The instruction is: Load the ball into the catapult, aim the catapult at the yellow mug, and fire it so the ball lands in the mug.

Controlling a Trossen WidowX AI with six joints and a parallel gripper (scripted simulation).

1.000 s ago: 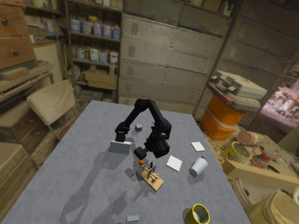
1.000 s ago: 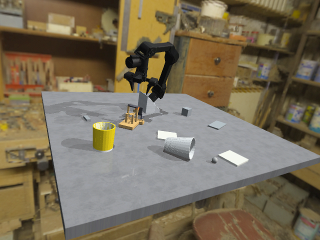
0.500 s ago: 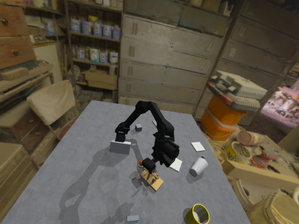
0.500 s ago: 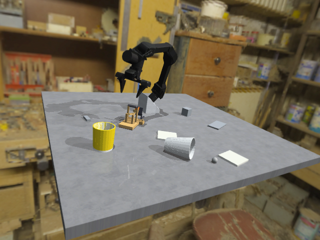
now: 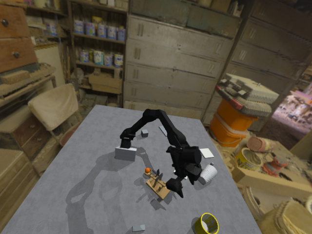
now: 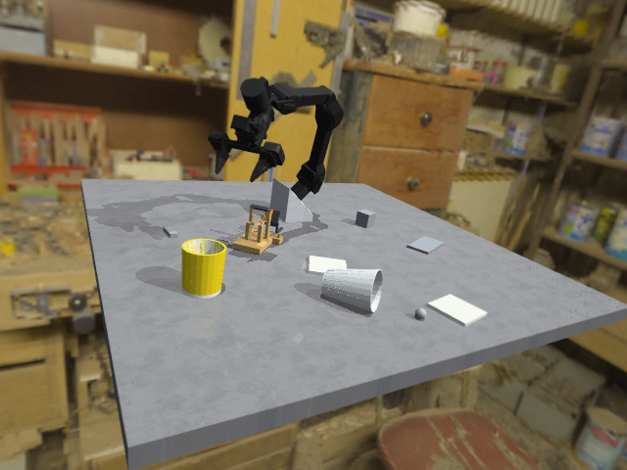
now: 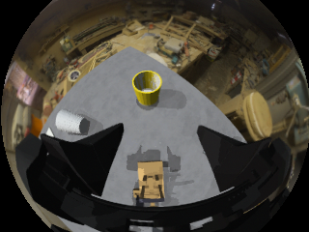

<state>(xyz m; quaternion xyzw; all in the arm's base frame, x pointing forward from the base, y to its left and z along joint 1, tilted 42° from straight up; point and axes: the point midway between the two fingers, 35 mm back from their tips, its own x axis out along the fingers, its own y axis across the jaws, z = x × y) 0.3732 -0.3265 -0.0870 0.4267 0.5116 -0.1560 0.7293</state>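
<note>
The small orange ball lies 190 mm behind my gripper tip, 170 mm to the left of it and 160 mm below it. From my gripper tip the other things lie so: small grey block: 190 mm behind, 120 mm to the right, 210 mm below; then yellow mug: 140 mm ahead, 80 mm to the right, 190 mm below; then wooden catapult: 130 mm behind, 140 mm to the left, 160 mm below.
</note>
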